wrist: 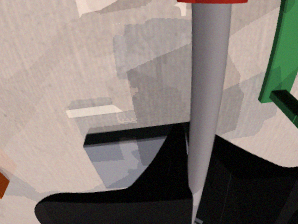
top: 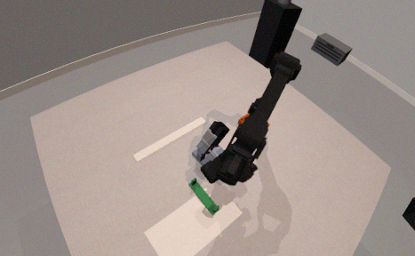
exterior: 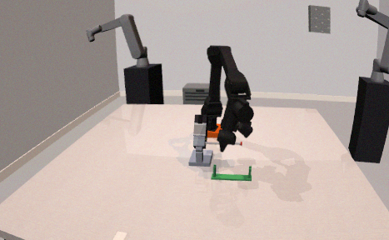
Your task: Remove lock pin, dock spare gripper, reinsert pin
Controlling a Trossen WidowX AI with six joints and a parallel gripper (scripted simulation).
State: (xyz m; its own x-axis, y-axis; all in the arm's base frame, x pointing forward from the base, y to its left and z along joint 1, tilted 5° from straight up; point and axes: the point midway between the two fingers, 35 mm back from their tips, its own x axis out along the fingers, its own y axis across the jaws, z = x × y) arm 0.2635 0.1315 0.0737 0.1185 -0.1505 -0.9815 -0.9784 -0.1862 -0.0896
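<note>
The grey mount is 8 cm to the right of my gripper tip. The rest, counted from my gripper tip: spare gripper (2 cm behind, 9 cm to the right, 7 cm above); green pin rest (9 cm ahead, 6 cm to the left, 3 cm below).
</note>
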